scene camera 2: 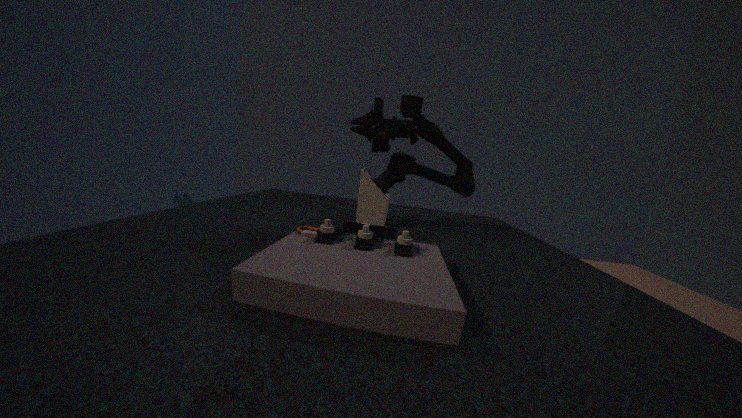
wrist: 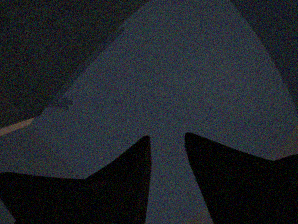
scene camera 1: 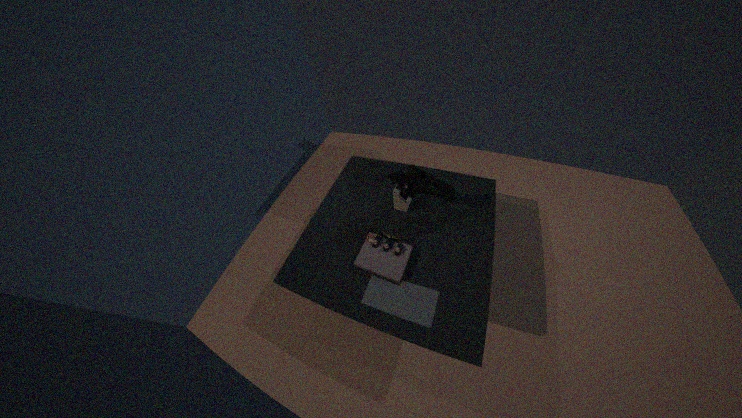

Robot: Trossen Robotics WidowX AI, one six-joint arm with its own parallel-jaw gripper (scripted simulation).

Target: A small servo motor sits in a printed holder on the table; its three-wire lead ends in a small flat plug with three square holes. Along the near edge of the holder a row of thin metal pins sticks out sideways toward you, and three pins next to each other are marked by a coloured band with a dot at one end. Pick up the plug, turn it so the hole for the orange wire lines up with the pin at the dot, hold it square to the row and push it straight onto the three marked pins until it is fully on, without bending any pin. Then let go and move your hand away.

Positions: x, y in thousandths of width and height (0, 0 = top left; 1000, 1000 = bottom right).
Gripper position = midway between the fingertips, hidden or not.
Observation:
In view: my gripper (scene camera 2: 472, 300) and a printed holder (scene camera 2: 561, 712).
My gripper is seen too in the wrist view (wrist: 562, 627). The printed holder also shows in scene camera 1 (scene camera 1: 524, 635).

